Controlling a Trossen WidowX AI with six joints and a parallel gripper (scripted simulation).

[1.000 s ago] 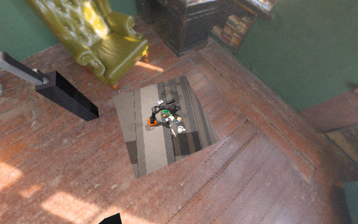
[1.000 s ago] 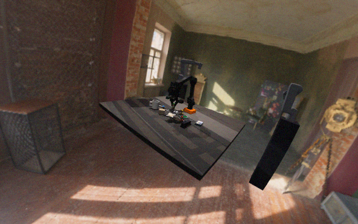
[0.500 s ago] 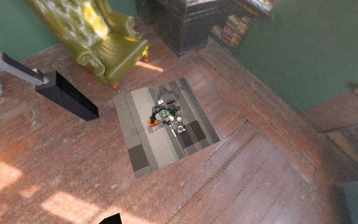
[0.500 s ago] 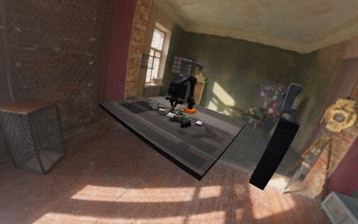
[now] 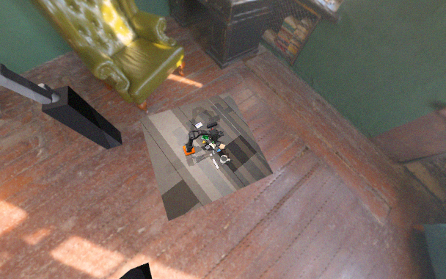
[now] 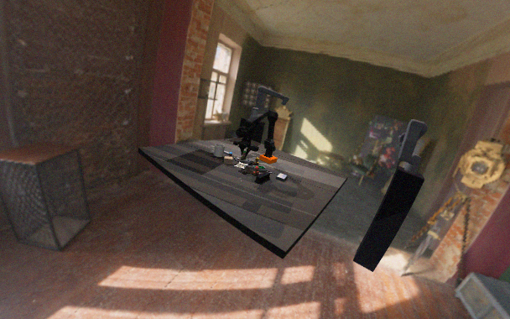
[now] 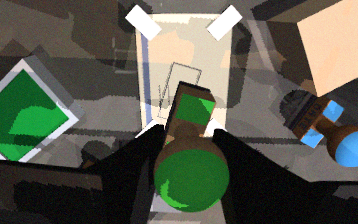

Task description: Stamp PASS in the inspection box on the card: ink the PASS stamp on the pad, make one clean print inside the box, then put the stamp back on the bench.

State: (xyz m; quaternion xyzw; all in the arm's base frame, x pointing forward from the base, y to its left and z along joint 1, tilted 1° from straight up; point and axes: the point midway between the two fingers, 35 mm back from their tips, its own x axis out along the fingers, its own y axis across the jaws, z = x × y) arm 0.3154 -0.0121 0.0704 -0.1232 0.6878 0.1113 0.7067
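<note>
My gripper tip is now 70 mm above the cream card and 10 mm short of it. Round my gripper tip: green ink pad (120 mm to the left, 70 mm below, 70 mm behind).
</note>
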